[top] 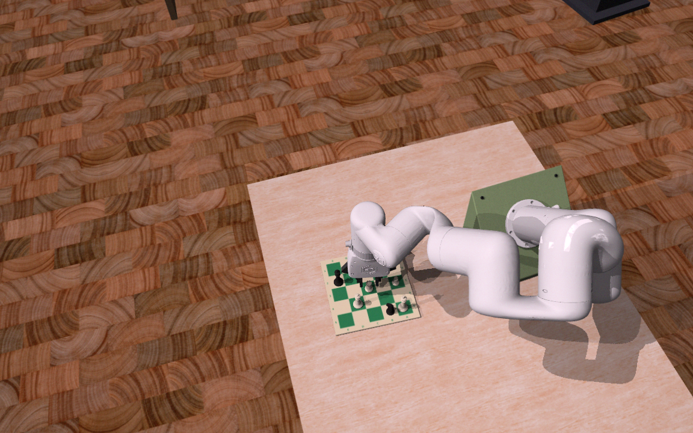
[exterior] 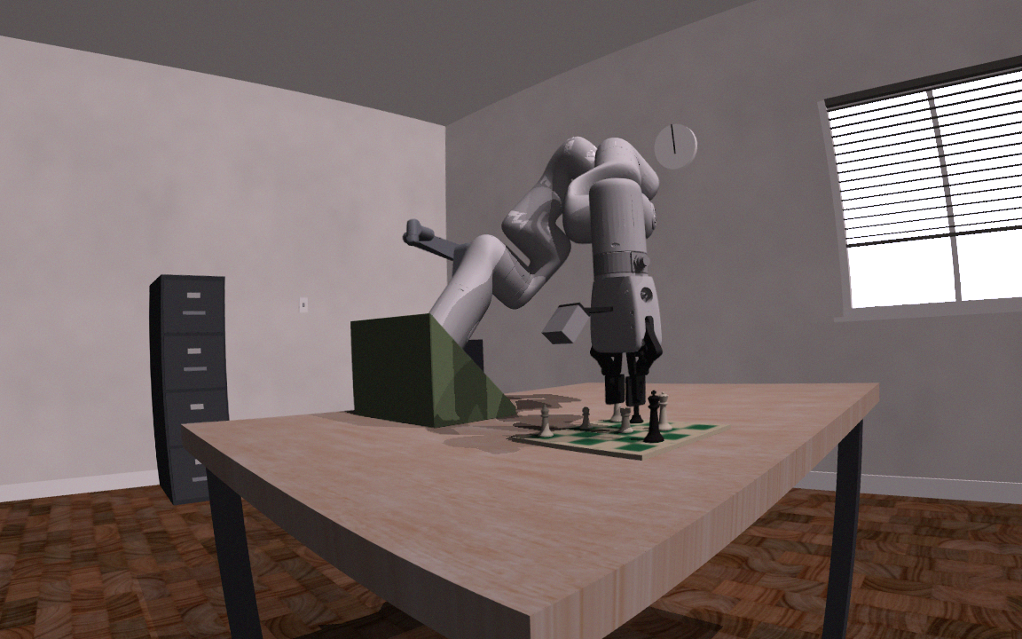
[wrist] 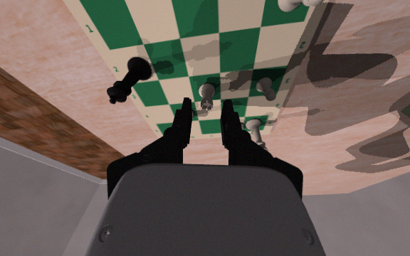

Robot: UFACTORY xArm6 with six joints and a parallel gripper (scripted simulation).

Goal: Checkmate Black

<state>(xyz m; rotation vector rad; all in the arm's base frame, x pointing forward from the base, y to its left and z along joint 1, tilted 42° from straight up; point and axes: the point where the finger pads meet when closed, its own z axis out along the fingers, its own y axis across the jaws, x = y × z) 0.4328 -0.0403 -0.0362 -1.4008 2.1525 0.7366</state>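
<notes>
My hand is 6 cm above the chessboard. From my hand the other things lie so: tall white piece 9 cm to the left, 5 cm behind, 3 cm below.
</notes>
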